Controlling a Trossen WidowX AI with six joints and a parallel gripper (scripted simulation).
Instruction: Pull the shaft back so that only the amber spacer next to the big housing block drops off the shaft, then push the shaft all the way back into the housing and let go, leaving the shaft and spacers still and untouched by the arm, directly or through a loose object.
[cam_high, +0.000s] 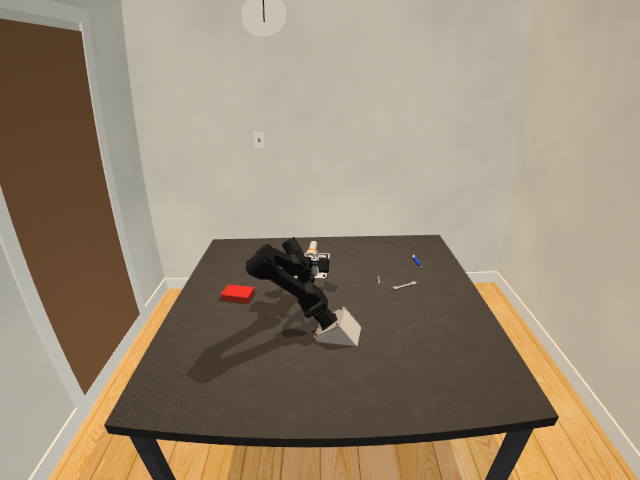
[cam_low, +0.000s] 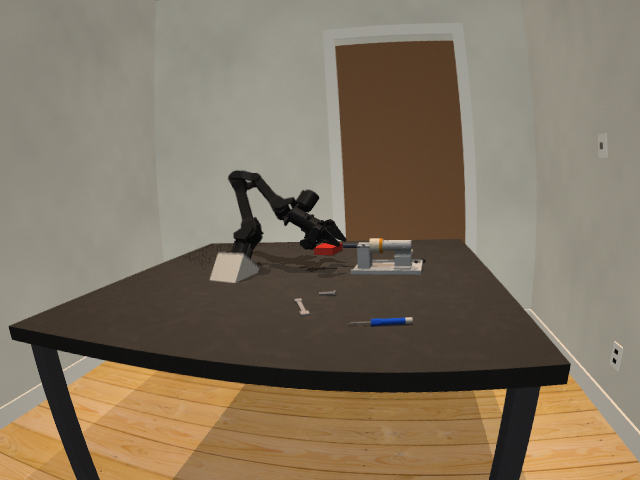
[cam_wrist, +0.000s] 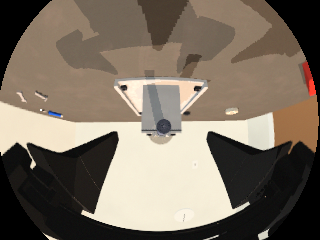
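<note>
Now: the dark shaft 120 mm ahead of my hand, 30 mm to the right of it and 30 mm below it. Round my hand: red block: 300 mm to the left, 90 mm below, 40 mm behind; shaft fixture: 180 mm ahead, 60 mm below, 40 mm to the right; amber spacer: 160 mm ahead, 30 mm to the right, 30 mm below.
</note>
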